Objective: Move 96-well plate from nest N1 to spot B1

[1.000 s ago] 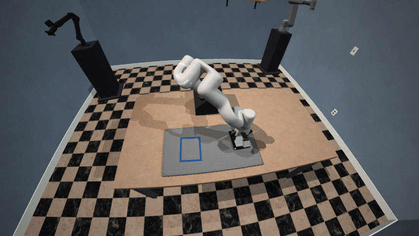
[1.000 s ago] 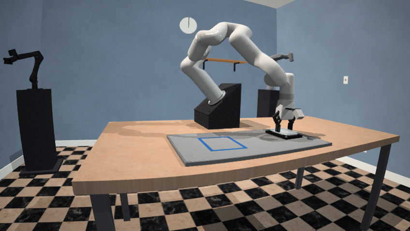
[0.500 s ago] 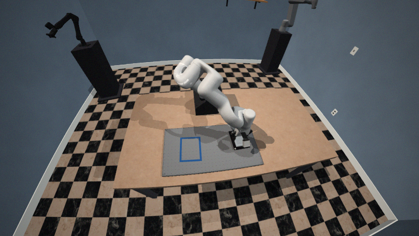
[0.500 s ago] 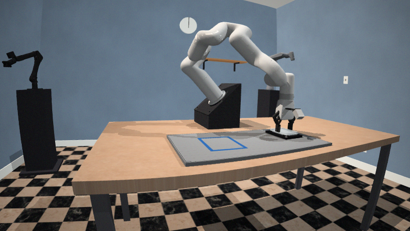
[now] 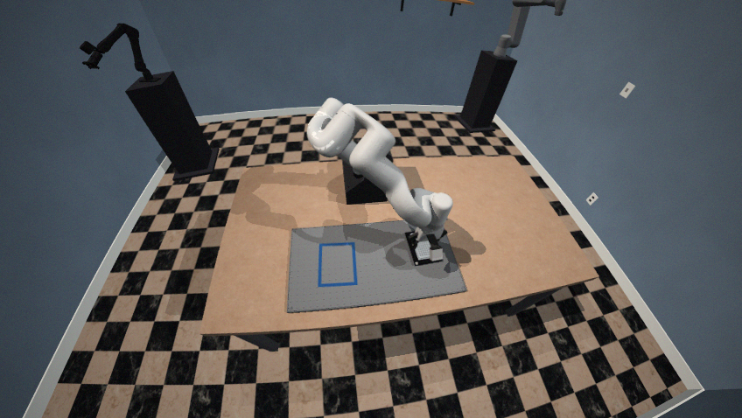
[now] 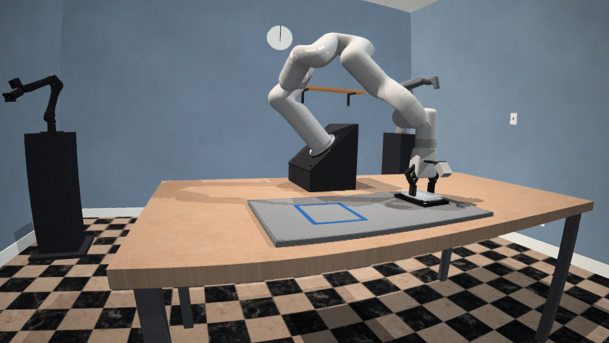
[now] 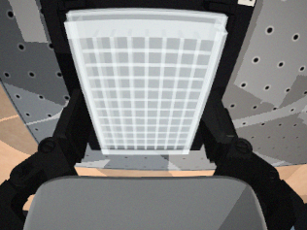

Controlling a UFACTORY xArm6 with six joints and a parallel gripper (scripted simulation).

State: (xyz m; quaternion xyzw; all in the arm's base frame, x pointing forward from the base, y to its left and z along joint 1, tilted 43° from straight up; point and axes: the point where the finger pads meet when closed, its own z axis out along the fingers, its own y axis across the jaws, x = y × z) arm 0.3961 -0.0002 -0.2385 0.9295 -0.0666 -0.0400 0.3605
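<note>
Now: the 96-well plate 1 cm below my hand. Also, from my hand: black plate nest N1: 2 cm below.
</note>
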